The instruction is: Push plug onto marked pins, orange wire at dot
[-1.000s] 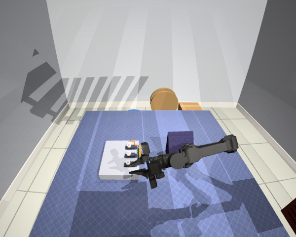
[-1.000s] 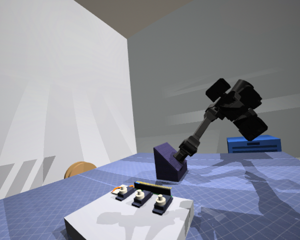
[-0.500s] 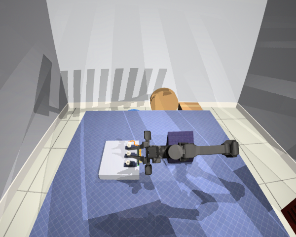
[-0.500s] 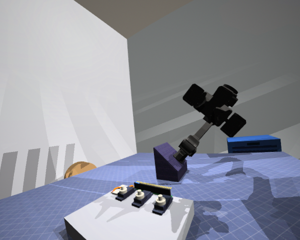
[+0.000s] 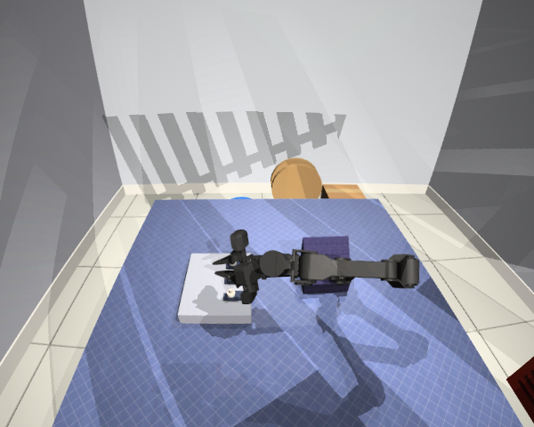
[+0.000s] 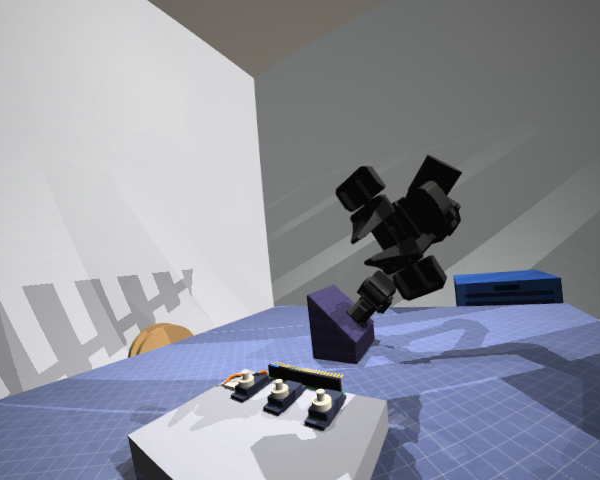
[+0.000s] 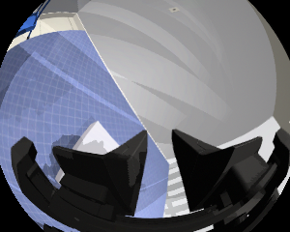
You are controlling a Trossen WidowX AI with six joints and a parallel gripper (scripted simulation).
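My gripper tip is 90 mm past the blue marked band, 220 mm to the left of it and 210 mm above it. Also, from my gripper tip: pin strip (90 mm behind, 160 mm to the right, 220 mm below); then servo motor (40 mm behind, 160 mm to the right, 230 mm below); then grey holder (60 mm ahead, 160 mm to the right, 250 mm below).
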